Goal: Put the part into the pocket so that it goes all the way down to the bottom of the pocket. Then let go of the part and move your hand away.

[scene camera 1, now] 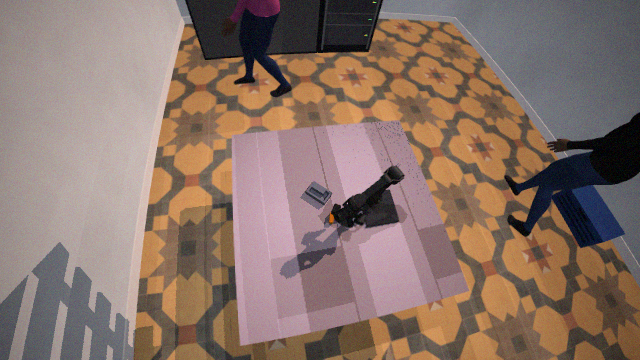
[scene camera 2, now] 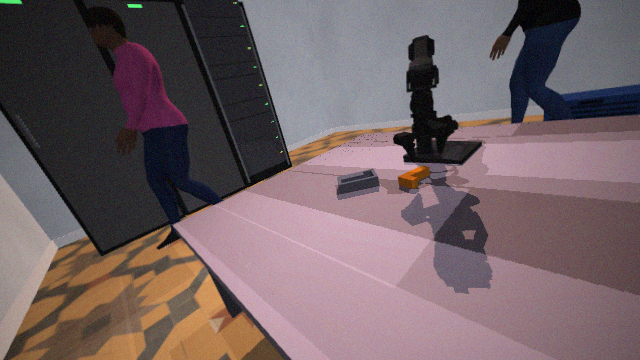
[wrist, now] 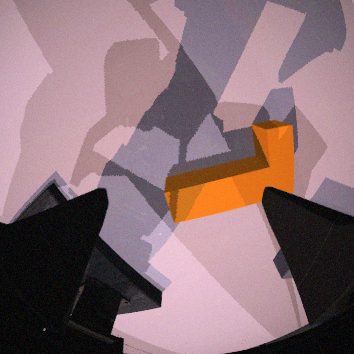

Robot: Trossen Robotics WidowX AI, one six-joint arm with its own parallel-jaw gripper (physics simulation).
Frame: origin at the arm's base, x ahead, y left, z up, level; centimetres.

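Seen in the pictures: gripper, fingertip midpoint: (scene camera 2: 427, 158) (wrist: 186, 195); arm's base at its link origin: (scene camera 1: 371, 200) (scene camera 2: 424, 151) (wrist: 101, 294).
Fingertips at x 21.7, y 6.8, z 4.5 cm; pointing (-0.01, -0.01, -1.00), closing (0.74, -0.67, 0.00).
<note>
Pixels of each thing's middle, then the offset from my fingertips to it. Level surfaces: height alone.
- orange L-shaped part at the middle of its body: (wrist: 228, 168) (scene camera 2: 417, 176) (scene camera 1: 338, 219) dx +2.5, dy -2.9, dz -5.4 cm
- grey block with the pocket, body centre: (scene camera 2: 357, 180) (scene camera 1: 318, 193) dx +7.5, dy -22.7, dz -5.1 cm
- pink table at its surface level: dz -6.9 cm
The orange L-shaped part (scene camera 1: 331, 218) (scene camera 2: 413, 177) (wrist: 225, 195) lies on the table. In the wrist view its long bar reaches left and its short leg points up at the right. The grey block with the pocket (scene camera 1: 318, 194) (scene camera 2: 358, 183) stands apart from the part, and its pocket looks empty. In the wrist view a small dark corner, apparently of this block (wrist: 283, 265), shows beside the right finger, which hides the rest. My gripper (scene camera 1: 342, 220) (scene camera 2: 426, 150) (wrist: 186, 195) is open above the table. In the wrist view the part shows between the fingertips, close to the right one, not gripped.
The arm's dark base plate (scene camera 1: 387, 215) (scene camera 2: 460, 152) (wrist: 132, 285) lies behind the gripper. Large shadows of the arm fall on the pink table (scene camera 1: 260, 200) (scene camera 2: 310, 260). One person (scene camera 1: 260, 30) (scene camera 2: 157, 100) is near the dark cabinets; another (scene camera 1: 570, 172) (scene camera 2: 537, 60) is near a blue box (scene camera 1: 595, 215).
</note>
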